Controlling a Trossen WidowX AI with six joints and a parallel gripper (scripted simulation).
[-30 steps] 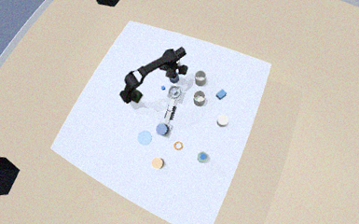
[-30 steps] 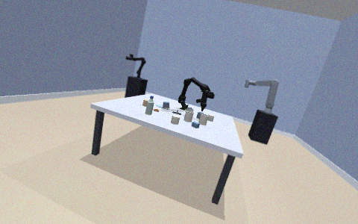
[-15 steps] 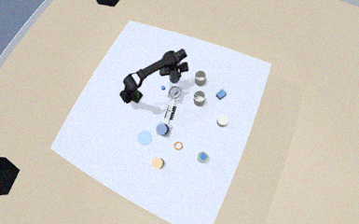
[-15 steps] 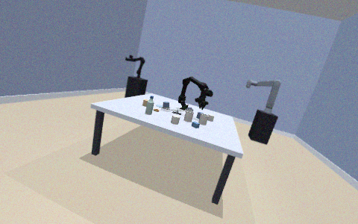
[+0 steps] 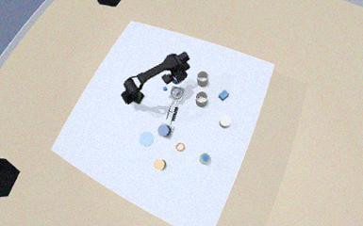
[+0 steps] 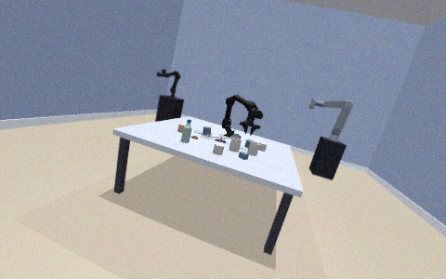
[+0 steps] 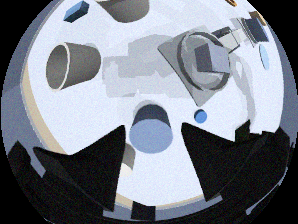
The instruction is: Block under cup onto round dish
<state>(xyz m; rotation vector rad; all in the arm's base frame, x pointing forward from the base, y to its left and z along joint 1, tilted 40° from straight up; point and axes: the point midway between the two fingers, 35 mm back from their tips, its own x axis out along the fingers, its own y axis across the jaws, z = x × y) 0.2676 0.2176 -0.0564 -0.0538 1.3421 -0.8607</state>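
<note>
The pale blue round dish lies 50 mm behind my gripper tip, 450 mm to the right of it and 110 mm below it. The rest, counted from my gripper tip: blue cup 40 mm behind, 50 mm to the left, 80 mm below; orange cylinder 130 mm ahead, 550 mm to the right, 80 mm below; blue block 320 mm ahead, 30 mm to the left, 90 mm below.
</note>
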